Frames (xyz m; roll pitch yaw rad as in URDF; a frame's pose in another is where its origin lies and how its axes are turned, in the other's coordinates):
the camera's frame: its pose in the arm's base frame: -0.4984 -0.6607 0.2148 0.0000 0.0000 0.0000
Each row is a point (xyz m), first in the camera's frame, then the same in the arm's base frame.
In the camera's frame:
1: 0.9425 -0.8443 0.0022
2: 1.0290 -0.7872 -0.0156
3: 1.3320 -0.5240 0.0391
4: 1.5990 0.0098 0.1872
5: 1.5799 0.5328 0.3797
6: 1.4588 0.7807 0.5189
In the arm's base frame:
1: 0.4441 -1.5050 0.2170
2: 0.5306 -1.4479 0.1992
3: 0.8336 -1.1847 0.2539
4: 1.1006 -0.6509 0.4020
5: 1.0815 -0.1279 0.5945
6: 0.9604 0.1200 0.7337

